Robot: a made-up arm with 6 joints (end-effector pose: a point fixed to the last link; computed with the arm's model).
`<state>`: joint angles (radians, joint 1 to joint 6).
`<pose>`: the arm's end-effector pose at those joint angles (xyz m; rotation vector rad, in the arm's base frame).
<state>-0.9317 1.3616 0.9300 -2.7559 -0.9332 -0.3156</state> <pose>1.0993 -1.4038 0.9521 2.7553 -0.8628 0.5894</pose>
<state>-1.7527 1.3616 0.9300 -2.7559 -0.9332 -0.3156</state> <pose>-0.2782 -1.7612 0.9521 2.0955 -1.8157 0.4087</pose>
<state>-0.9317 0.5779 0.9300 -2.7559 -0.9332 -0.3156</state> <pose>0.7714 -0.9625 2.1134 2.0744 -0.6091 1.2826</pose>
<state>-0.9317 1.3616 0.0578 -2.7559 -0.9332 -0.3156</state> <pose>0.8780 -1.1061 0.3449 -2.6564 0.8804 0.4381</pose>
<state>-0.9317 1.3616 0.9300 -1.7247 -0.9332 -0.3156</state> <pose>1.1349 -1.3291 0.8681 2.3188 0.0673 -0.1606</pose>
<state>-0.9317 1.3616 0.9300 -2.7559 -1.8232 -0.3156</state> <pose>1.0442 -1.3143 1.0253 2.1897 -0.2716 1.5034</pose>
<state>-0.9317 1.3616 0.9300 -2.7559 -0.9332 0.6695</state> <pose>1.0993 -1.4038 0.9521 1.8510 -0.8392 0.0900</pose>
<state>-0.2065 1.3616 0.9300 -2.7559 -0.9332 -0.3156</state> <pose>1.7538 -0.3214 0.9521 3.0192 0.1787 0.6843</pose>
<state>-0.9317 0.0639 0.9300 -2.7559 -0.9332 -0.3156</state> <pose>0.3189 -0.3537 2.5081 1.5577 -0.4271 1.5898</pose>
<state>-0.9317 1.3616 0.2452 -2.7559 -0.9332 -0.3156</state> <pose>0.9511 -1.2045 0.4440 -2.7853 0.9120 0.2286</pose>
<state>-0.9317 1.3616 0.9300 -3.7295 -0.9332 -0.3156</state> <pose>1.0071 -1.4664 0.9419 -2.0077 1.4548 -1.1132</pose>
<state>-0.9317 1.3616 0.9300 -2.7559 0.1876 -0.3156</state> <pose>1.0520 -1.4331 0.8040 -2.4887 1.3306 0.8451</pose>
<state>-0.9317 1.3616 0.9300 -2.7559 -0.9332 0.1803</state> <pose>1.0993 -1.4038 0.9521 2.3053 -0.8698 0.3189</pose>
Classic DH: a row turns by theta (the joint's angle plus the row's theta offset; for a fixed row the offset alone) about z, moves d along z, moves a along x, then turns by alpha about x. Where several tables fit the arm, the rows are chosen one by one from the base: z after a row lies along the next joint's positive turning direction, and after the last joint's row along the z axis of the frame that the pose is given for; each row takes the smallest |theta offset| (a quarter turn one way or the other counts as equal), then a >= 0, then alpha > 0; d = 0 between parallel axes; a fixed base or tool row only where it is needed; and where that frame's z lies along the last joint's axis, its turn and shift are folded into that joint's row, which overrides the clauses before.
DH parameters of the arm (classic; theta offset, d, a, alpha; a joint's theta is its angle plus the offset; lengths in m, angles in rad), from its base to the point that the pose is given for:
joint 1: 0 0.8675 0.1024 -1.5708
joint 2: -1.5708 0 0.8619 3.1416
joint 3: 0 0 0.1536 -1.5708
joint 4: 0 -0.7111 0 1.5708
joint 5: 0 0 0 -1.5708
joint 6: 1.5708 -0.1488 0 1.5708
tool (fixed): -1.5708 0 0 0

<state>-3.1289 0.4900 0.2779 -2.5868 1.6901 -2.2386</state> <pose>-1.1927 0.0627 1.5094 2.2125 1.2186 -1.1686</pose>
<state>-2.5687 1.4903 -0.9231 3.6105 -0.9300 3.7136</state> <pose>-0.4224 -0.3366 0.2103 1.1452 0.7744 -1.2850</pose>
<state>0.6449 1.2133 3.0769 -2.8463 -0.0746 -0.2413</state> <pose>0.4012 0.3058 1.9446 -1.4867 -0.4512 -2.1601</pose>
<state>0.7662 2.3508 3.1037 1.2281 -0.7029 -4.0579</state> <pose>0.9519 0.7903 0.9137 -2.9928 -0.1053 -0.5593</pose>
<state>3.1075 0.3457 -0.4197 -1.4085 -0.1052 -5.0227</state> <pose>-1.1185 0.0227 1.1922 1.1962 -0.2948 -2.8809</pose>
